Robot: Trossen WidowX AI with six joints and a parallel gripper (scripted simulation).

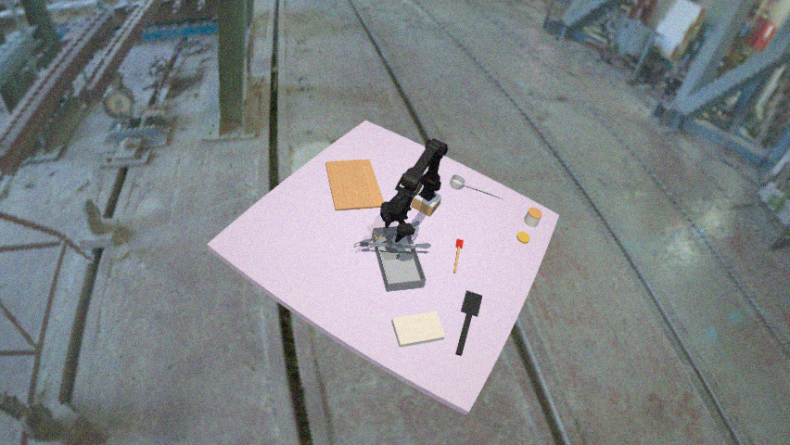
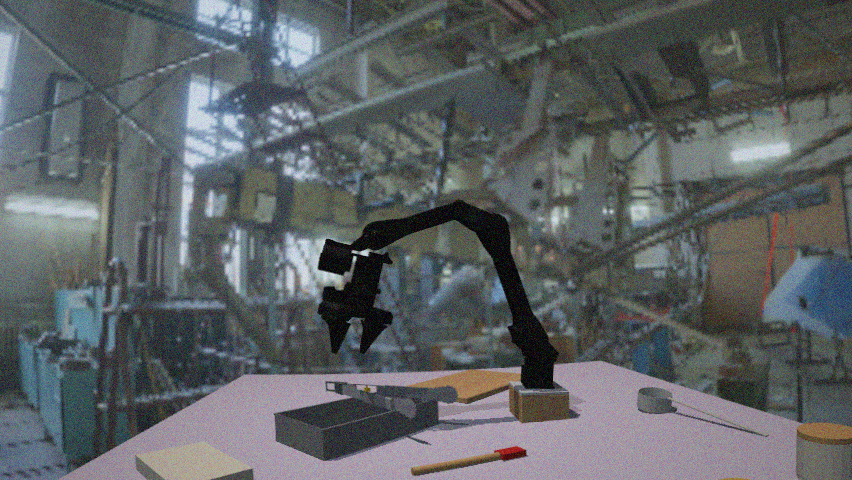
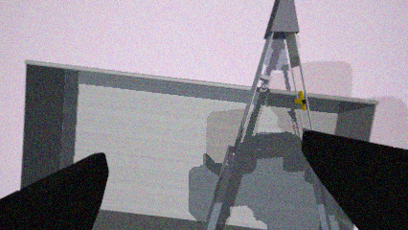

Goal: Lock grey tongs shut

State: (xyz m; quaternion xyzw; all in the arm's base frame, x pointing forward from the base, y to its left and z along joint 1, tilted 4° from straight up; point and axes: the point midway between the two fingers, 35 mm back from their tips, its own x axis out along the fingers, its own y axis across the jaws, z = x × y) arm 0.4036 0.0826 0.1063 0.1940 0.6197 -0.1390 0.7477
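Now: the yellow piece 90 mm below my gripper tip, 70 mm to the right of it and 20 mm behind it. From my gripper tip the other things lie so: red-tipped spatula (270 mm behind, 200 mm to the left, 150 mm below); cream block (310 mm to the left, 190 mm ahead, 150 mm below); grey roasting tin (130 mm below, 40 mm to the left, 30 mm behind).
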